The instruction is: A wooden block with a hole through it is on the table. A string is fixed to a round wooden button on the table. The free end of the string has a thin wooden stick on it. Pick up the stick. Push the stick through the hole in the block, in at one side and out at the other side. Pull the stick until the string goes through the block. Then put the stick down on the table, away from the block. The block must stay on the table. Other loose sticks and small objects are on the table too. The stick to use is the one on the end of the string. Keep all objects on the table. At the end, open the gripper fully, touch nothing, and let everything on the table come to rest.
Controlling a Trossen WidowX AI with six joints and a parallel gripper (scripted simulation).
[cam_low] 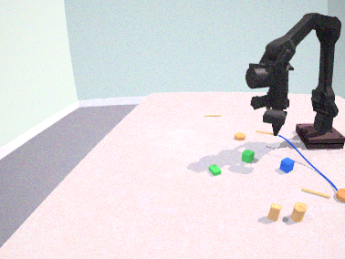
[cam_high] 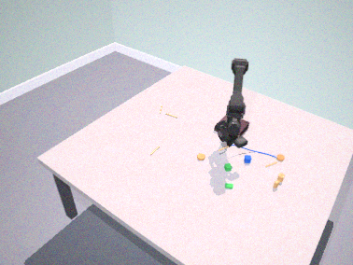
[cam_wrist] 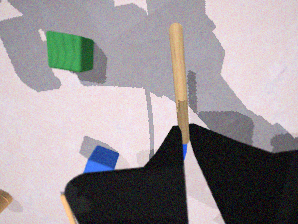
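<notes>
My gripper tip is now 3 cm past the blue block, 10 cm to the right of it and 4 cm above it. Round my gripper tip: tan cylinder: 4 cm behind, 29 cm to the left, 4 cm below; then tan block: 1 cm ahead, 30 cm to the left, 4 cm below; then loose stick: 12 cm behind, 21 cm to the left, 5 cm below.
</notes>
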